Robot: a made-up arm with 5 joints.
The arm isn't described. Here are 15 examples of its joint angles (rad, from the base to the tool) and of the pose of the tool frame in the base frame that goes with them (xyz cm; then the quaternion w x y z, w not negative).
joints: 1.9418 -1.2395 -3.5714 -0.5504 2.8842
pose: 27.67 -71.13 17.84 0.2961 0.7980 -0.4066 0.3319
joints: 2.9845 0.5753 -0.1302 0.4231 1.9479
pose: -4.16 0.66 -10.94 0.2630 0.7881 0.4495 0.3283
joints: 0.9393 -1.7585 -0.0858 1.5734 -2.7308
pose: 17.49 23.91 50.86 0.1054 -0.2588 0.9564 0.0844
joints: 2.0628 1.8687 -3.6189 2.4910 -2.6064
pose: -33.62 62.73 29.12 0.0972 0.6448 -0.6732 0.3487
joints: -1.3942 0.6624 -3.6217 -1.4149 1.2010
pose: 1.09 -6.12 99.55 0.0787 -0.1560 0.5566 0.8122
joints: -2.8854 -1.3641 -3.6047 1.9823 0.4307
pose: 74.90 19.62 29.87 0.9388 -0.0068 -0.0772 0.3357
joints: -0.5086 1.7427 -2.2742 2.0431 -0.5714
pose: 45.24 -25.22 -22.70 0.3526 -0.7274 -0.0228 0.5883
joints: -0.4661 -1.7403 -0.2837 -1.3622 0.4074
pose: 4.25 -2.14 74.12 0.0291 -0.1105 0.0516 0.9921
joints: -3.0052 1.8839 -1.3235 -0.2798 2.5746
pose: -10.44 -1.43 -40.66 0.0299 0.9296 0.3411 0.1366
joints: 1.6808 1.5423 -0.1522 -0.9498 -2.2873
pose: 2.13 -19.29 -3.61 0.0652 0.3919 -0.8937 0.2084
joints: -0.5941 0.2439 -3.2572 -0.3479 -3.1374
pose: -2.80 1.89 117.71 0.9511 -0.0323 -0.1047 -0.2889
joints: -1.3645 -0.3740 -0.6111 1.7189 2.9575
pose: 8.89 -42.46 28.34 0.2565 -0.5195 -0.7755 -0.2508
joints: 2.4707 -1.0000 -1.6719 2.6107 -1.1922
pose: -1.33 1.06 93.35 0.0182 0.2576 -0.9658 -0.0246
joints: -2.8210 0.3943 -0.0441 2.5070 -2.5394
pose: 2.06 0.68 10.43 0.4407 -0.1403 0.0199 -0.8864
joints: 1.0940 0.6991 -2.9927 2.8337 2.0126
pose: 24.33 47.10 80.57 0.2667 0.8639 -0.4273 -0.0047
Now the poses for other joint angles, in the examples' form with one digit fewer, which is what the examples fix.
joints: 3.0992 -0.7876 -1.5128 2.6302 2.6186
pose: -19.5 0.8 86.4 0.046 0.958 0.235 0.158
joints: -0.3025 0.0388 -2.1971 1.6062 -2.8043
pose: 51.4 -16.0 93.1 0.273 0.303 0.913 0.005
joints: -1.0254 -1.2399 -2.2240 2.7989 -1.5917
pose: -20.0 32.9 88.5 0.315 0.908 0.264 0.085
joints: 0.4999 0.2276 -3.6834 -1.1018 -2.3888
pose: -23.7 -12.9 96.9 0.615 -0.082 -0.645 0.445
